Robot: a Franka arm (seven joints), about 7 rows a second.
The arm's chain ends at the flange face. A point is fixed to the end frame.
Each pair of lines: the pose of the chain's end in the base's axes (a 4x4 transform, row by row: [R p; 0 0 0 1], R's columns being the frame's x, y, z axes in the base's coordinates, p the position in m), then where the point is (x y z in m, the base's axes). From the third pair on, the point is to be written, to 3 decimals.
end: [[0.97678 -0.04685 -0.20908 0.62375], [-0.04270 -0.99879 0.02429 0.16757], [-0.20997 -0.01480 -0.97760 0.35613], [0 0 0 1]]
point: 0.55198 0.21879 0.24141
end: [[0.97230 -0.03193 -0.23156 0.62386], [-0.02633 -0.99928 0.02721 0.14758], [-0.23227 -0.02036 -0.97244 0.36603], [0 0 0 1]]
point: 0.54873 0.19841 0.25330
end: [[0.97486 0.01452 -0.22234 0.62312], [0.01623 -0.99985 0.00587 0.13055], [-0.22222 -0.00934 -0.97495 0.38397], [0 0 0 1]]
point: 0.547 0.177 0.270
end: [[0.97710 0.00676 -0.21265 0.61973], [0.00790 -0.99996 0.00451 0.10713], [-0.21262 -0.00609 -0.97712 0.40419], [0 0 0 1]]
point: 0.545 0.153 0.289
